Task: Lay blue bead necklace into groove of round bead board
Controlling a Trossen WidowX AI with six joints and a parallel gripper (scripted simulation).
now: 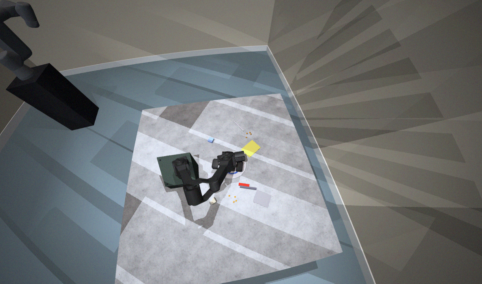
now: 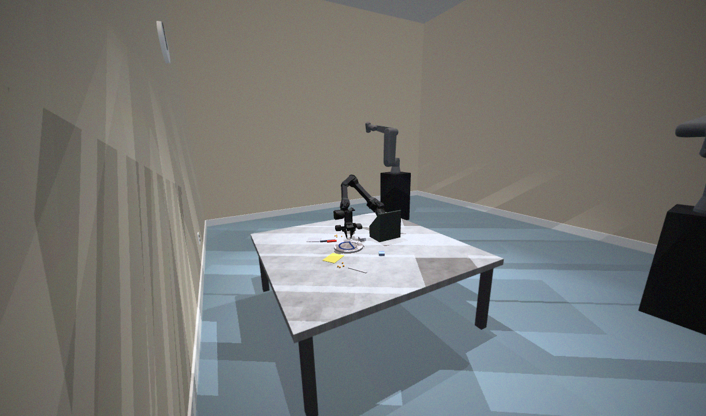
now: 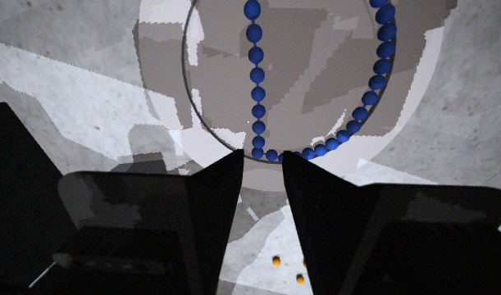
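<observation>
The round white bead board is 30 mm ahead of my gripper tip, 40 mm to the left of it and 30 mm below it. Also, from my gripper tip: cream cube: 140 mm behind, 170 mm to the right, 30 mm below; yellow sheet: 200 mm ahead, 130 mm to the left, 40 mm below; grey tool: 90 mm ahead, 130 mm to the right, 40 mm below.
</observation>
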